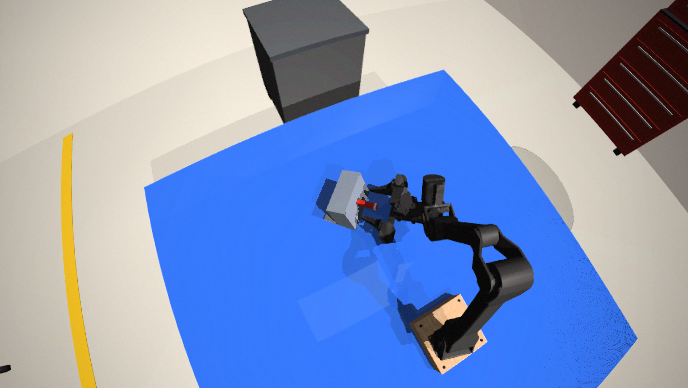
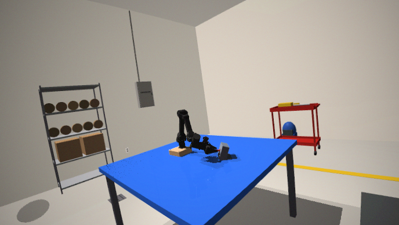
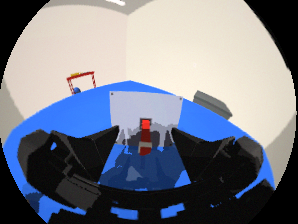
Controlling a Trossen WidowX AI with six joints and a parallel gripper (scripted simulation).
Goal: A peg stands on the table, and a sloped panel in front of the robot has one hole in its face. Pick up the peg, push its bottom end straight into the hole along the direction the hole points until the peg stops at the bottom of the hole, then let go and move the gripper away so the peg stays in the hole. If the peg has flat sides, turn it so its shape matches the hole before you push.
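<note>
My gripper tip is 10 mm past the red peg and 10 mm to the left of it. Also, from my gripper tip: grey panel (30 mm ahead, 30 mm to the left, 20 mm below).
</note>
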